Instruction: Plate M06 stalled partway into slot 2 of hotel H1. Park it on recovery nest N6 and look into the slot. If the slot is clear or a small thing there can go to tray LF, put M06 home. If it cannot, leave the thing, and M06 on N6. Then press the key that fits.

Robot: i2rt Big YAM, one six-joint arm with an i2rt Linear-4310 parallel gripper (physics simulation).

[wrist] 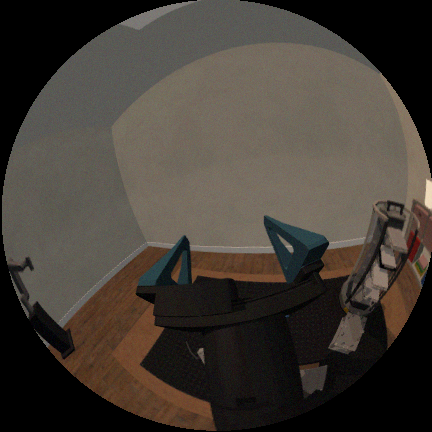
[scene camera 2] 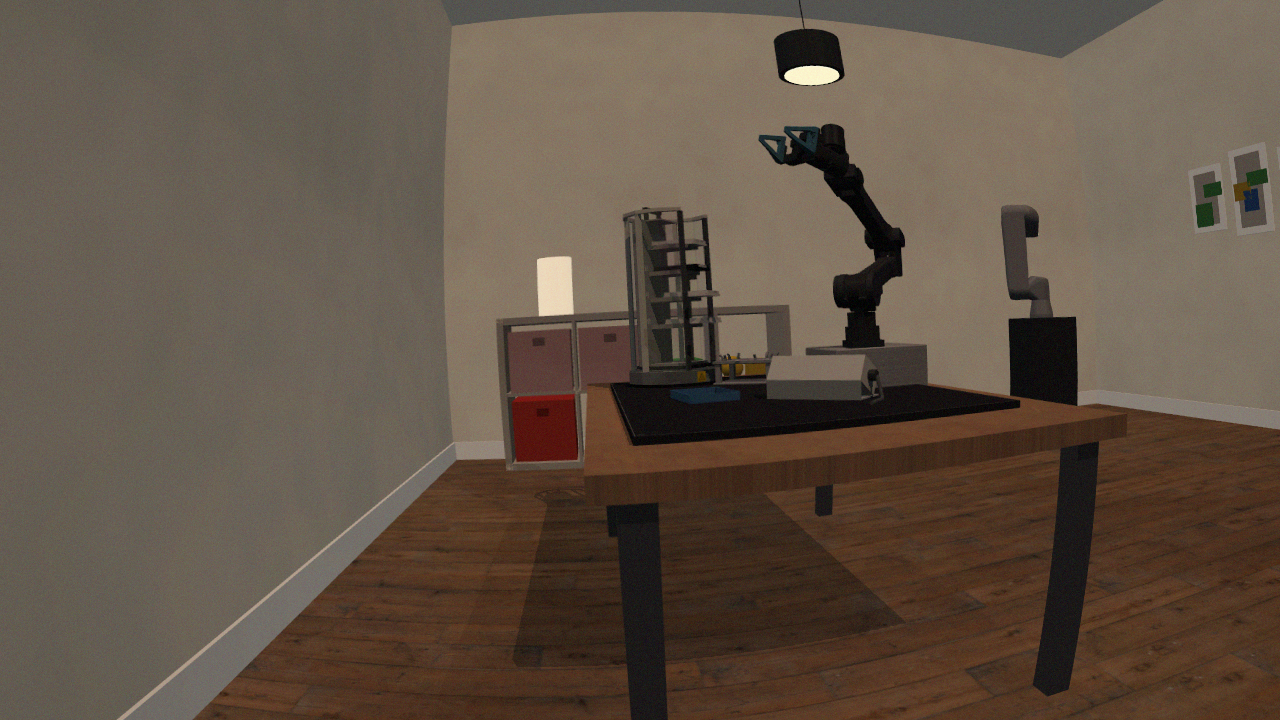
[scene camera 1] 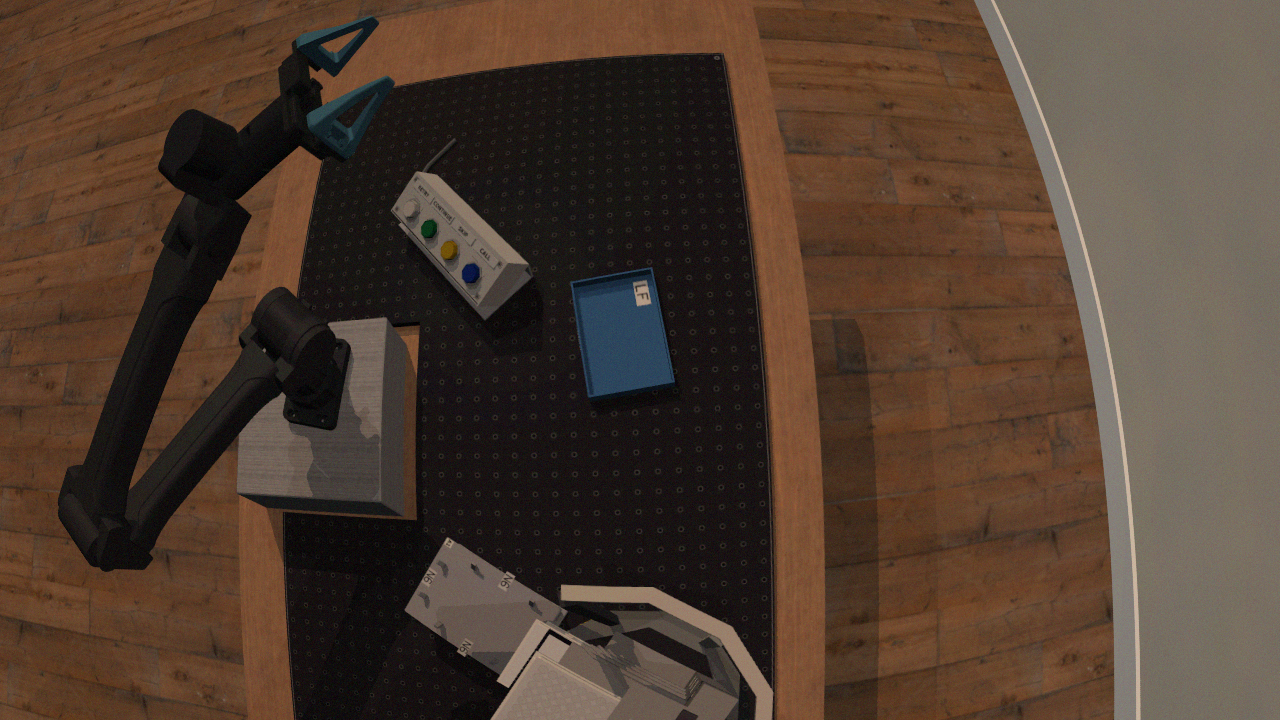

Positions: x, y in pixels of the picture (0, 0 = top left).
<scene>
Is my gripper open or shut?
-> Open.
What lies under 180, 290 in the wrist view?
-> My gripper.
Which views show my gripper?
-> The wrist view, scene camera 2 and scene camera 1: all of them.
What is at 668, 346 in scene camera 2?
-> A tall slotted rack.
</scene>
